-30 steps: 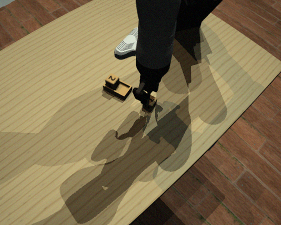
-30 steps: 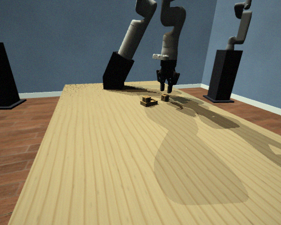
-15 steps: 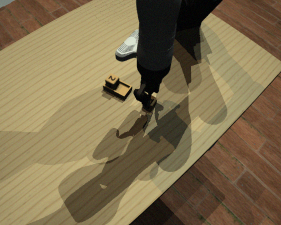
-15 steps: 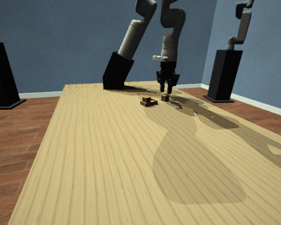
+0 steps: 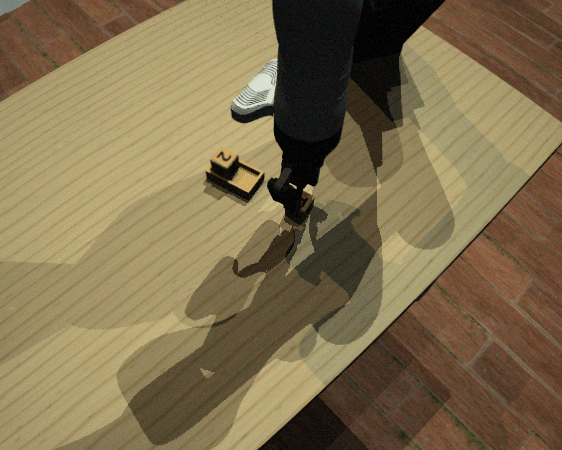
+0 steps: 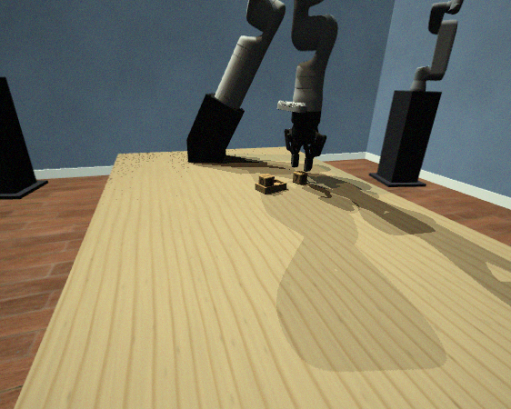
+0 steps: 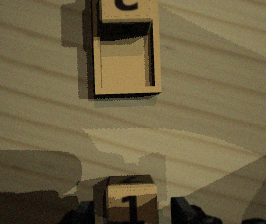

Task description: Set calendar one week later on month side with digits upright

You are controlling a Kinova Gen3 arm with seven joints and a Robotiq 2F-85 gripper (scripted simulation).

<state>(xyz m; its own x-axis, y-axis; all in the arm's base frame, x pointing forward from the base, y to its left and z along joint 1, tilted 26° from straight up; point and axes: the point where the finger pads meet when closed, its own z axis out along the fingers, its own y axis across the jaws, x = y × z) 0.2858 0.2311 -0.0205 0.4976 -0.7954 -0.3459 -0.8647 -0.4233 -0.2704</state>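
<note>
Right now the cube is 60 mm ahead of my hand, 110 mm to the right of it and 30 mm below it. Round my hand: wooden tray 50 mm ahead, 90 mm to the right, 50 mm below.
</note>
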